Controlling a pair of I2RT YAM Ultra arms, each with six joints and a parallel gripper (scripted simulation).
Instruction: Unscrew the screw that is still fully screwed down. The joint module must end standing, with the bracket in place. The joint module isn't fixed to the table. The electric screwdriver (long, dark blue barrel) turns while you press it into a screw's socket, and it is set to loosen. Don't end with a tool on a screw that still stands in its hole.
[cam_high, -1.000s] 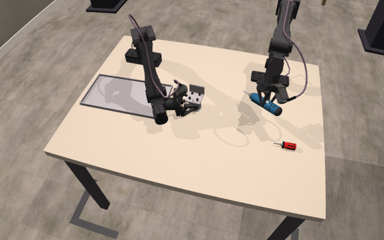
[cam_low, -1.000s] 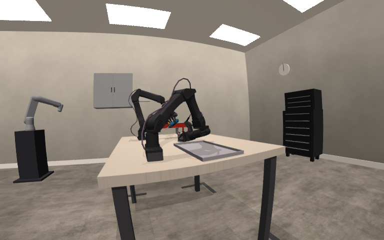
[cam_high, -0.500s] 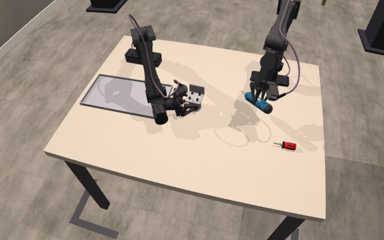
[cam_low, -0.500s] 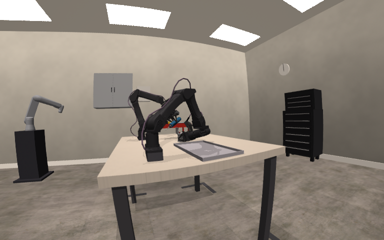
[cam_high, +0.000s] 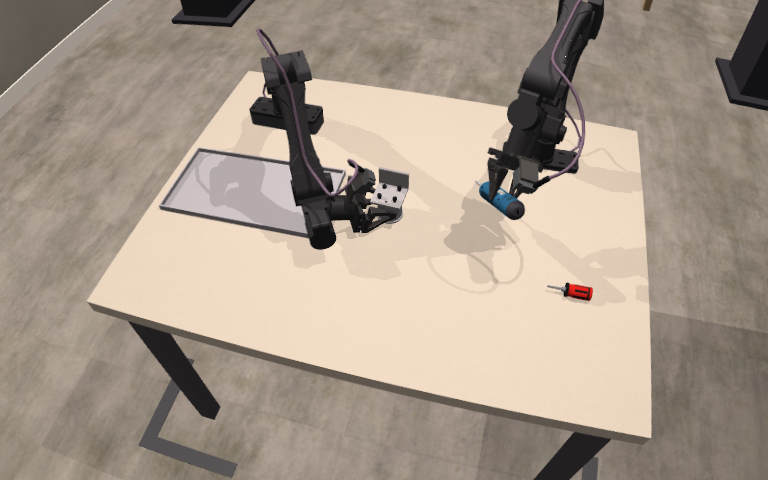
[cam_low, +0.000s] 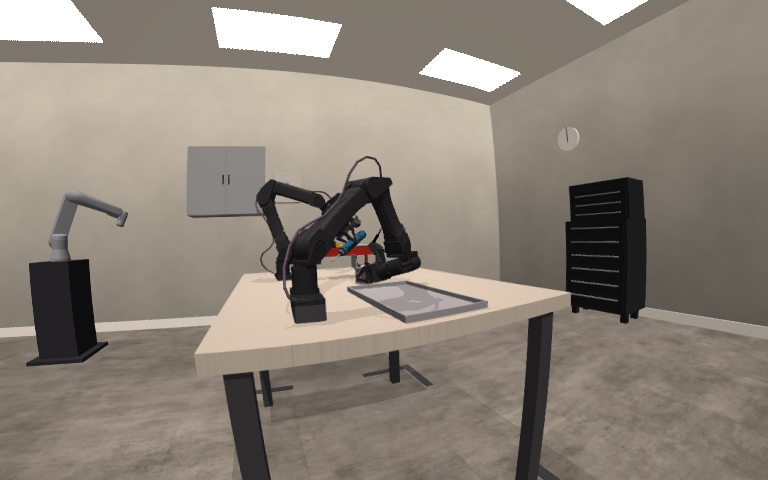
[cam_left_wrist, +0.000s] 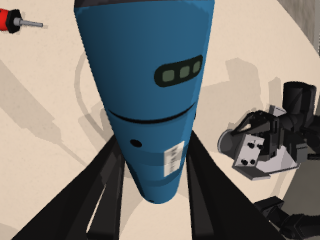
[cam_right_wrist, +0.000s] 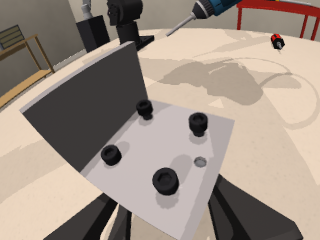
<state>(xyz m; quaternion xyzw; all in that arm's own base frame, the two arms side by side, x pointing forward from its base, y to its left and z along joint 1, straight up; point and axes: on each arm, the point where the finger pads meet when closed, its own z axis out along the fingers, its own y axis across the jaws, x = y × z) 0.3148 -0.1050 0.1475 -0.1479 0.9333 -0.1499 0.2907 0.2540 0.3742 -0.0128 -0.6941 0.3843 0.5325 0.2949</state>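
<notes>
Right now my right hand is 5 cm below the grey L-shaped bracket. Also, from my right hand: shallow grey tray (35 cm to the right, 2 cm below); small red-handled screwdriver (14 cm ahead, 43 cm to the left, 1 cm below).
</notes>
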